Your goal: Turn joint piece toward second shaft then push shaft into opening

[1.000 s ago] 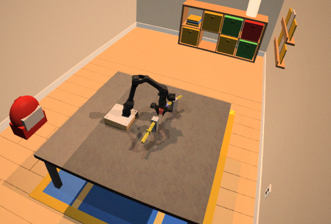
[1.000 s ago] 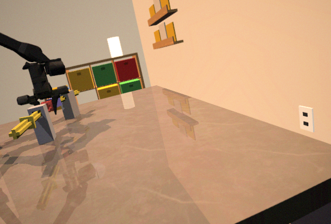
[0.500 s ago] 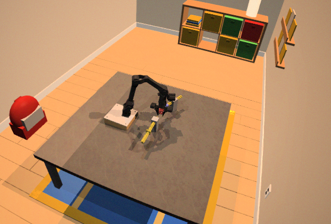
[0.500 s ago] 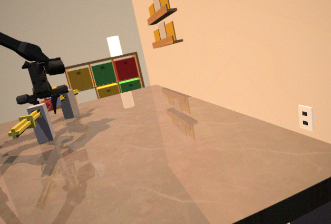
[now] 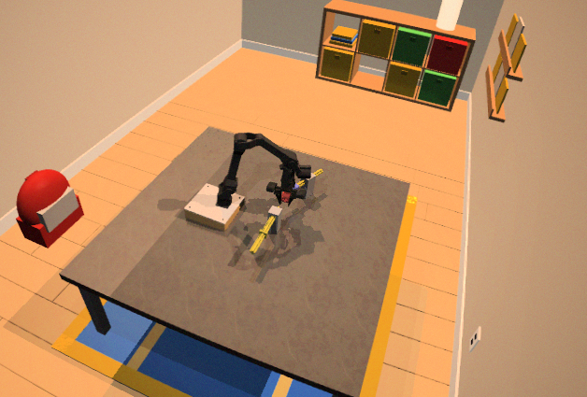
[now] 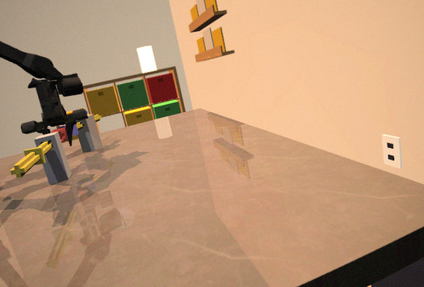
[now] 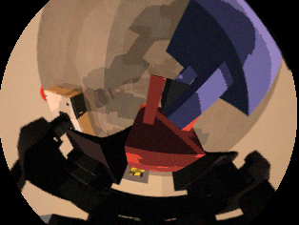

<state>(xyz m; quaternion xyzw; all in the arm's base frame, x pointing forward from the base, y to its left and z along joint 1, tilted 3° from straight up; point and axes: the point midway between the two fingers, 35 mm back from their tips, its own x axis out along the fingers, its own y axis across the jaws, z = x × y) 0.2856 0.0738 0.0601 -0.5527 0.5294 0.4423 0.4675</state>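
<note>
The red square joint piece is 40 mm above my gripper tip and 30 mm to the left of it.
</note>
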